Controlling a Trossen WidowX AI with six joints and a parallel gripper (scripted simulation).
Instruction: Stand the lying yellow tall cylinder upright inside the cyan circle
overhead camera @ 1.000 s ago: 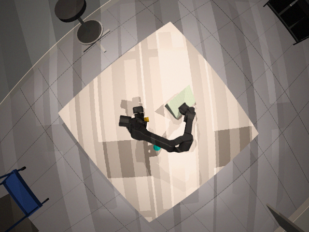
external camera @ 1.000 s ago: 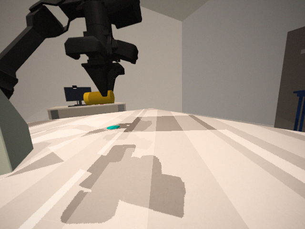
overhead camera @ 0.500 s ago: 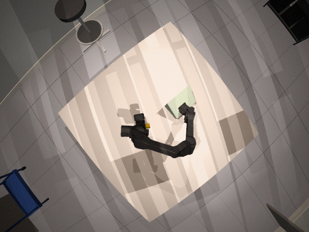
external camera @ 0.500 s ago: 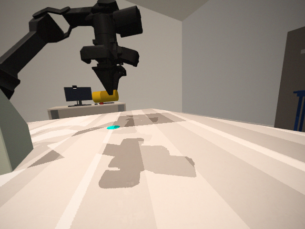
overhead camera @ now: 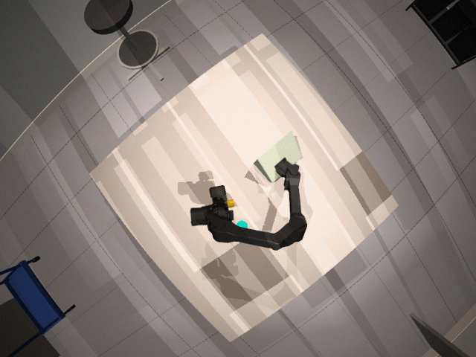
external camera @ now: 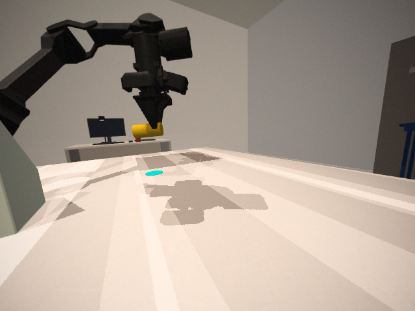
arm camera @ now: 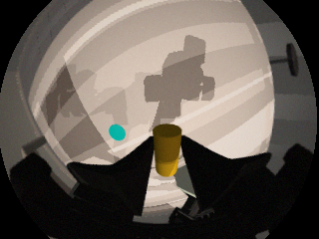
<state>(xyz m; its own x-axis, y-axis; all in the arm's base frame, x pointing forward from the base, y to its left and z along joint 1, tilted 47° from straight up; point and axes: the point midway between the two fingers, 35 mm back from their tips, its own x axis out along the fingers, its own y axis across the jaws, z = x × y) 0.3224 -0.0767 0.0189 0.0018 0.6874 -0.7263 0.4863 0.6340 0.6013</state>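
My gripper tip is 160 mm to the right of the cyan circle, 150 mm above it and 20 mm short of it. From my gripper tip the other things lie so: yellow tall cylinder (20 mm behind, 10 mm to the left).
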